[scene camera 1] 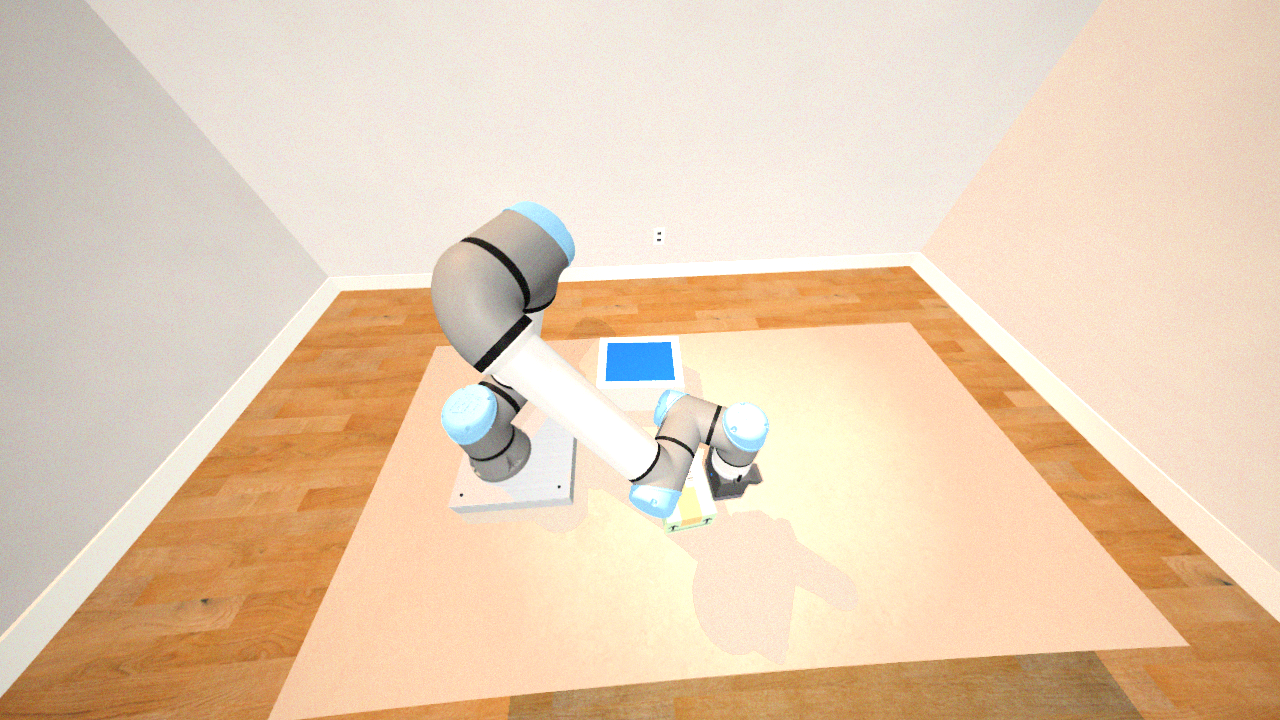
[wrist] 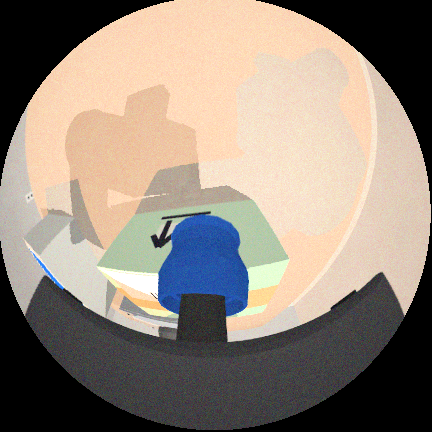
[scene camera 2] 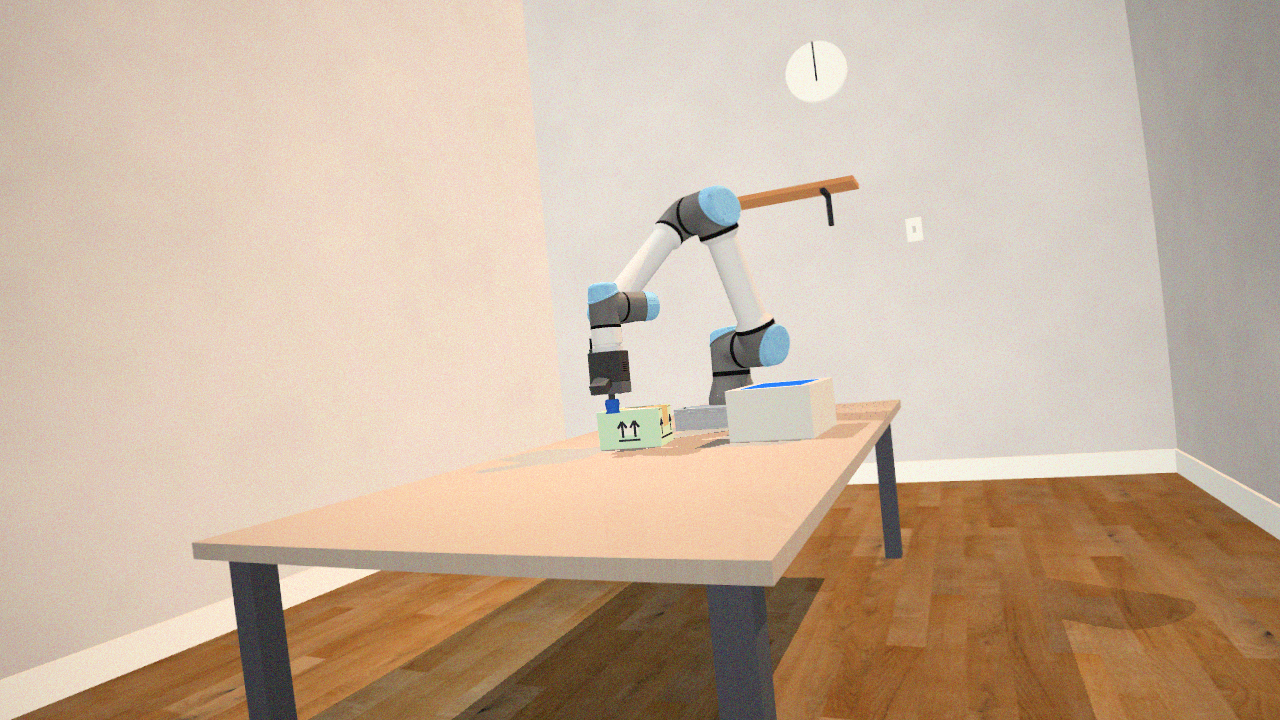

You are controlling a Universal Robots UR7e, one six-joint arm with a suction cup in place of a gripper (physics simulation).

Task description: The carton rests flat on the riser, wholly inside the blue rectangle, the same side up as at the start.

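Places are measured from the arm's base along level axes (x ahead, y left, z up), in centimetres.
Where they show: hand, tool point: point(wrist: 204, 244) point(scene camera 2: 613, 412); arm's base, link origin: point(scene camera 1: 502, 454).
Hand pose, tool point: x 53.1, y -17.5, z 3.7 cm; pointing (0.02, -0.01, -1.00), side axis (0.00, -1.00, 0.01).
Observation:
Each offset is from my tool point to the top centre of the thing. Level surfaces: height alone.
The carton {dx -8.2, dy +2.3, dz +0.2 cm} point(scene camera 1: 692, 512) point(scene camera 2: 633, 427) point(wrist: 261, 238) is pale green with two black up-arrows on its side. It lies flat on the table, in front of the riser. My suction cup point(scene camera 2: 612, 406) point(wrist: 203, 261) is blue and points straight down at the carton's top face, near one end. I cannot tell whether it touches. It holds nothing. In scene camera 1 the wrist hides the cup. The white riser {dx -13.7, dy +39.1, dz +2.8 cm} point(scene camera 1: 603, 386) point(scene camera 2: 780, 417) point(wrist: 60, 250) stands apart from the carton, and the blue rectangle {dx -13.7, dy +39.1, dz +2.8 cm} point(scene camera 1: 639, 362) point(scene camera 2: 776, 385) on its top is bare.
The arm's grey base plate point(scene camera 1: 547, 467) point(scene camera 2: 697, 417) lies beside the riser. The table {dz -9.2 cm} point(scene camera 1: 852, 443) point(scene camera 2: 637, 515) is wide, with edges far from the carton. A wooden wall shelf point(scene camera 2: 802, 192) hangs behind the arm.

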